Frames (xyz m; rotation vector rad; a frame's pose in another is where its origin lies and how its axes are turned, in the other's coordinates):
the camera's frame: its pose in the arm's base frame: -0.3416 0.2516 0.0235 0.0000 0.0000 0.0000
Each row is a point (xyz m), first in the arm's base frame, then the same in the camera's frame.
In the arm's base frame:
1: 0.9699 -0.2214 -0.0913
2: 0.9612 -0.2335 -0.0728
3: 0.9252 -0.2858 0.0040
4: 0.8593 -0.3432 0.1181
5: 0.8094 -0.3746 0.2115
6: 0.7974 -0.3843 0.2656
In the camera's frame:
1: 1.3115 -0.4730 -0.1148
2: 1.3028 -0.4851 -0.0963
3: 1.2668 -0.5374 -0.0195
4: 1.2009 -0.5948 0.0946
5: 1.1510 -0.6262 0.1880
6: 1.1390 -0.6359 0.2421

